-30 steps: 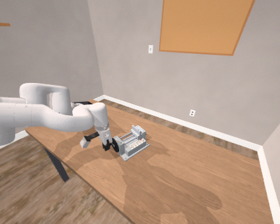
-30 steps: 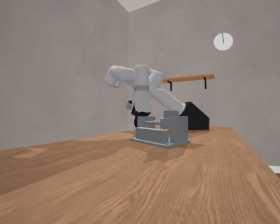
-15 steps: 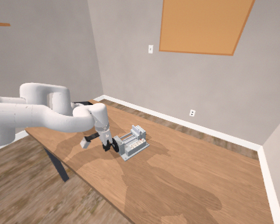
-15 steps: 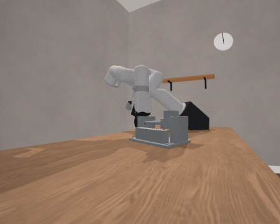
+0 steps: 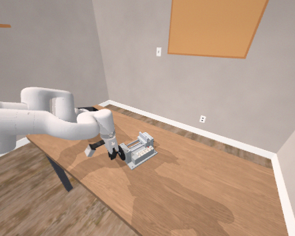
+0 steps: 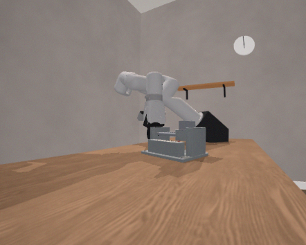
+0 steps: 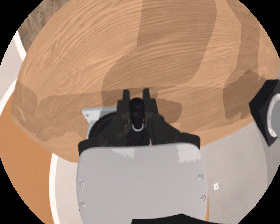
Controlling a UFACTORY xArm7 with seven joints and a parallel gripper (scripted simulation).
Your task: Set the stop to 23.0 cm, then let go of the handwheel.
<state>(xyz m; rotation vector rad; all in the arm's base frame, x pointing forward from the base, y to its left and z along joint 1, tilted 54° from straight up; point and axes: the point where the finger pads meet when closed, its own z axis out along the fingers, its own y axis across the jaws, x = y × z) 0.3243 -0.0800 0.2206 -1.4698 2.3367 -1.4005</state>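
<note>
My gripper is now 20 mm short of the handwheel and 10 mm to the right of it. Round my hand: sliding stop block 160 mm ahead, 140 mm to the left, 30 mm above.
</note>
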